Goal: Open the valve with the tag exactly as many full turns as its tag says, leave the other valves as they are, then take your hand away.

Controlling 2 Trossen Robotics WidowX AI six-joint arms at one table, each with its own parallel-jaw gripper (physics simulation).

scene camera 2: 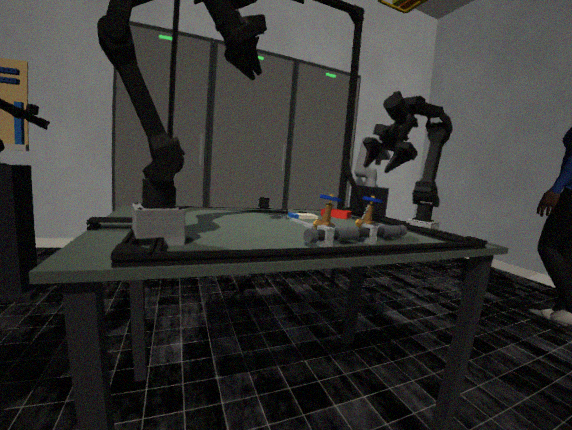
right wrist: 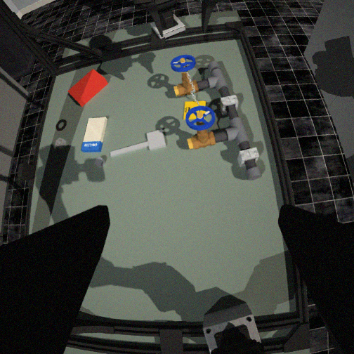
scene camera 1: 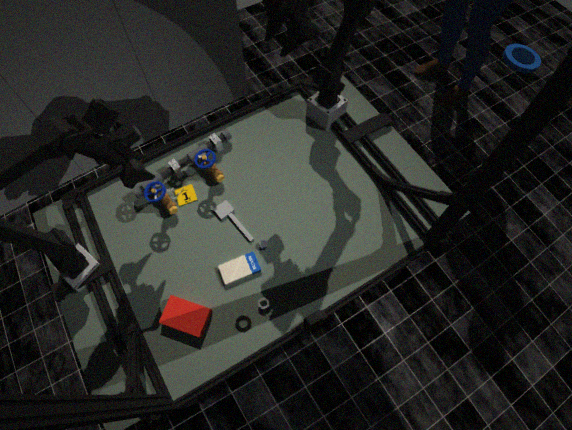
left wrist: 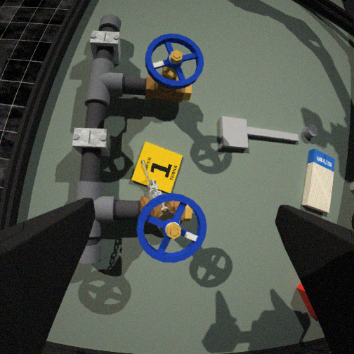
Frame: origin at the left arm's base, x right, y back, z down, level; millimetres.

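Seen in the pictures: left gripper, fingertip midpoint: (scene camera 2: 374, 169) (scene camera 1: 147, 167); right gripper, fingertip midpoint: (scene camera 2: 256, 77) (scene camera 1: 274, 48); left arm's base, origin of the base link: (scene camera 2: 423, 220) (scene camera 1: 75, 265); right arm's base, origin of the base link: (scene camera 2: 157, 206) (scene camera 1: 327, 99).
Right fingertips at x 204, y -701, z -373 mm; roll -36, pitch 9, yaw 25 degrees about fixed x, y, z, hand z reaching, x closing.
Observation:
Offsets run from my right fingertips to a thing's middle. "spot": to the spot under its first point.
The tagged valve {spot: dx -131, dy +397, dz +289 mm} (scene camera 1: 155, 191) (scene camera 2: 371, 199) (left wrist: 173, 230) has a blue wheel; its white-marked spoke points right and slightly down in the left wrist view. A chain joins it to a yellow tag {spot: dx -119, dy +322, dz +407 mm} (scene camera 1: 186, 195) (left wrist: 172, 184) reading "OPEN 1 TURNS". The untagged valve {spot: dx -92, dy +227, dz +289 mm} (scene camera 1: 205, 158) (left wrist: 175, 57) (right wrist: 200, 118) has a similar wheel, its white mark pointing left in the left wrist view. My left gripper (scene camera 2: 377, 164) (left wrist: 188, 211) is open and empty, hanging above the tagged valve with a gap. My right gripper (scene camera 2: 255, 76) (right wrist: 195, 215) is open and empty, high above the table.
Grey pipes (left wrist: 92, 167) carry both valves. A grey mallet-like tool {dx +67, dy +300, dz +408 mm} (scene camera 1: 225, 210) (left wrist: 233, 134), a white-and-blue box {dx +174, dy +401, dz +405 mm} (scene camera 1: 237, 270) (left wrist: 319, 185), a red block {dx +149, dy +598, dz +398 mm} (scene camera 1: 185, 316) (right wrist: 88, 87), a black ring {dx +282, dy +514, dz +411 mm} (scene camera 1: 243, 317) and a small nut {dx +294, dy +438, dz +405 mm} (scene camera 1: 263, 303) lie on the table.

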